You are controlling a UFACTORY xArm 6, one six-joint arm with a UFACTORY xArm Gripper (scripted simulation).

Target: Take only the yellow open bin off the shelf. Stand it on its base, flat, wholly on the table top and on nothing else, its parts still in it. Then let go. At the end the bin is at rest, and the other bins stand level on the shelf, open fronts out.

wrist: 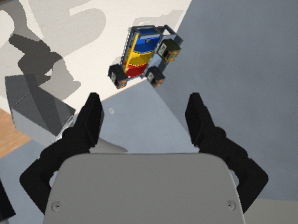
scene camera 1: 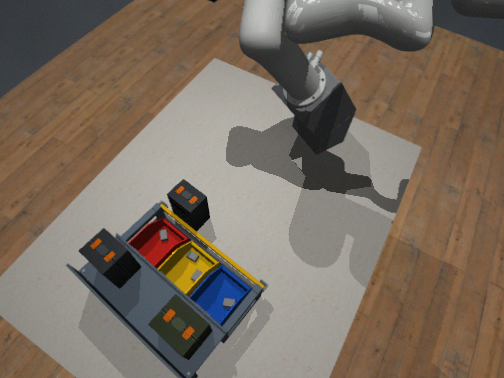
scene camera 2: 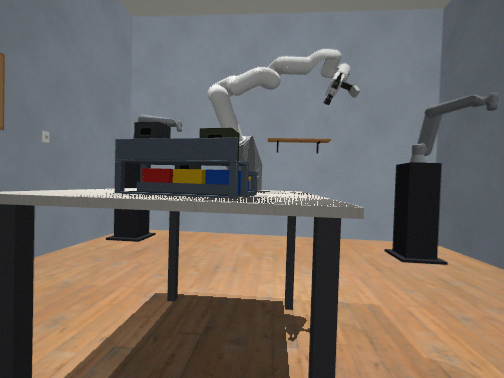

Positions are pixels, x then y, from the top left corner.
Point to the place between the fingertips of my gripper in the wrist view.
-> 144, 103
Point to a green box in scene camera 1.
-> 177, 323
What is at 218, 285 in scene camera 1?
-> A blue bin.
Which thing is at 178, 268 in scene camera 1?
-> A yellow open bin.
